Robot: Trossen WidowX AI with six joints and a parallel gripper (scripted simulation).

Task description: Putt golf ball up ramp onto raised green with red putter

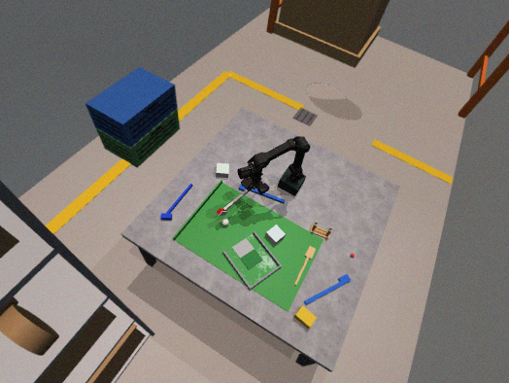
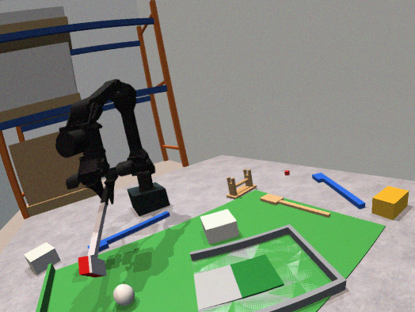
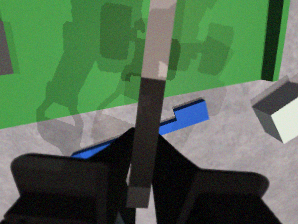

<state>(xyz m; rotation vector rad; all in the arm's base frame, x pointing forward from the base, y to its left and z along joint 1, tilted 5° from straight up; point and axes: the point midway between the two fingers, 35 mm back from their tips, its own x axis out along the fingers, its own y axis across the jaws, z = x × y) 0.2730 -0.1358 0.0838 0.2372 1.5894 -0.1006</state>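
My gripper tip is now 12 cm short of the red putter and 2 cm to the left of it. Round my gripper tip: small red cube (9 cm behind, 68 cm to the left, 13 cm below); yellow block (38 cm ahead, 63 cm to the left, 12 cm below); white golf ball (23 cm ahead, 2 cm to the right, 12 cm below).
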